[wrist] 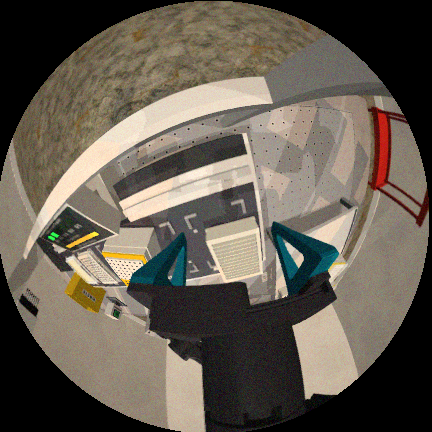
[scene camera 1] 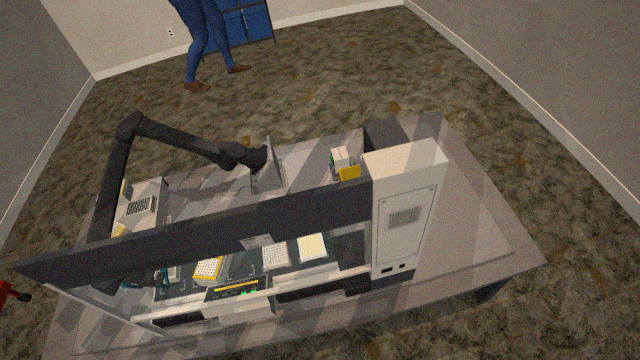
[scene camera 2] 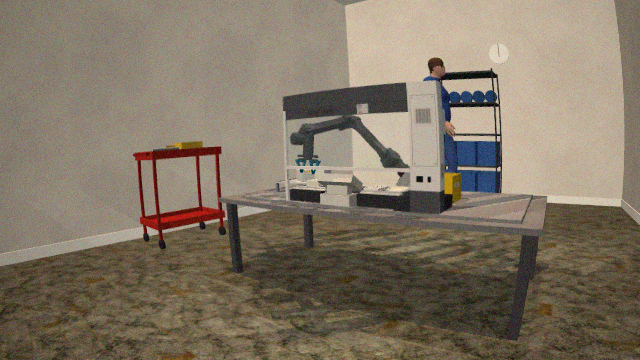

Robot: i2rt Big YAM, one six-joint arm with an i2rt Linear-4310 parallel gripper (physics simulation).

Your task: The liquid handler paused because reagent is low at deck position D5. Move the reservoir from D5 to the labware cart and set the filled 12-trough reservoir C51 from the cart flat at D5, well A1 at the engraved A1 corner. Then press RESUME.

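Seen in the pictures: gripper, fingertip midpoint: [wrist: 229, 231] [scene camera 2: 307, 173]; arm's base at its link origin: [scene camera 1: 260, 160] [scene camera 2: 407, 174].
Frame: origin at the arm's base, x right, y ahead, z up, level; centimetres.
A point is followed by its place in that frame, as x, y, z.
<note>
A pale ribbed reservoir [wrist: 235, 252] {32.8, 43.7, -1.1} sits on the dark deck, near the side wall of the liquid handler; part of it shows in scene camera 1 [scene camera 1: 173, 273]. My gripper [scene camera 1: 147, 281] {31.8, 52.4, 3.8} [scene camera 2: 307, 167] {31.8, 52.4, 3.8} [wrist: 229, 231] {31.8, 52.4, 3.8} is open and empty, pointing down above this reservoir, with its teal fingers apart on either side of it in the wrist view. The white labware cart [scene camera 1: 148, 189] {54.4, 2.4, -3.9} [wrist: 345, 225] {67.3, 38.6, -4.0} stands beside the handler and bears a reservoir with dark troughs [scene camera 1: 139, 205] {53.8, 13.3, -1.3}. Its label and A1 corner are too small to read. The control panel [scene camera 1: 235, 288] [wrist: 75, 232] {8.1, 55.7, 2.6} shows a yellow bar and green marks.
A yellow-edged tip rack [scene camera 1: 208, 268] [wrist: 125, 262] and two plates [scene camera 1: 276, 255] [scene camera 1: 311, 246] stand on the deck. The handler's dark top beam [scene camera 1: 225, 215] {-10.2, 58.9, 45.9} [scene camera 2: 345, 101] {-3.8, 60.0, 39.4} spans above. A yellow waste box [scene camera 1: 349, 173] {-34.9, 14.7, 0.5} [scene camera 2: 452, 187] {-44.3, 29.1, -1.9} [wrist: 85, 292] {-31.7, 24.7, -1.6} stands beyond. A person [scene camera 1: 197, 37] [scene camera 2: 450, 145] stands behind the table.
</note>
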